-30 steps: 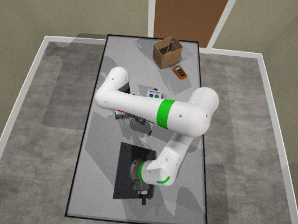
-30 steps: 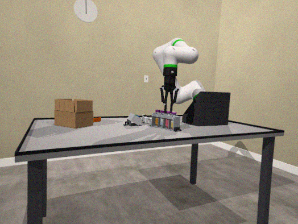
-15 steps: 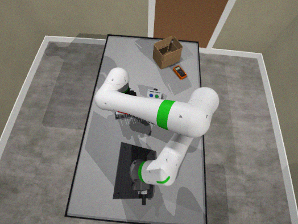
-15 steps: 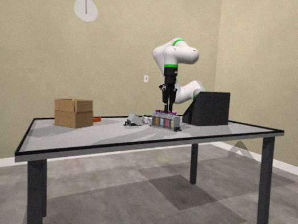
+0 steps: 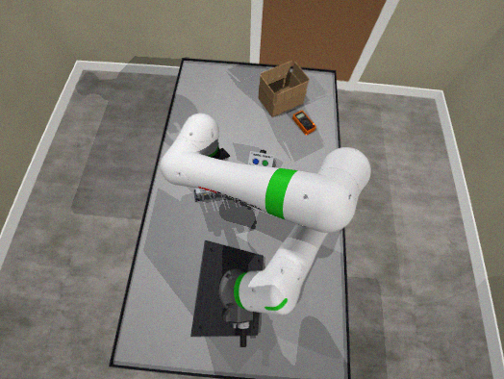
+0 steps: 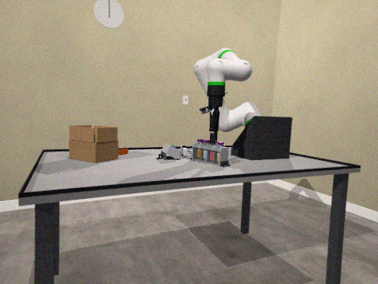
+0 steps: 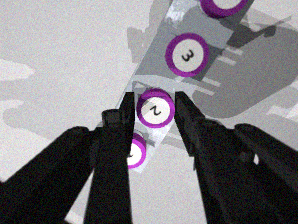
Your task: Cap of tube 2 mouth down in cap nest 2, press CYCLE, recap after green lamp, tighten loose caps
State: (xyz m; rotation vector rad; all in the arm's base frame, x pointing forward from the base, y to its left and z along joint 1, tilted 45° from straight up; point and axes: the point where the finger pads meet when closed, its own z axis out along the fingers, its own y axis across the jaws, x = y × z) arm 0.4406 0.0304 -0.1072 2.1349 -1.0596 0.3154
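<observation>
Now: hand 30 mm above the purple cap marked 2. Round my hand: cap 1: 50 mm to the left, 30 mm below, 10 mm behind; then cap 3: 50 mm to the right, 30 mm below, 10 mm ahead; then cap 4: 100 mm to the right, 30 mm below, 20 mm ahead.
</observation>
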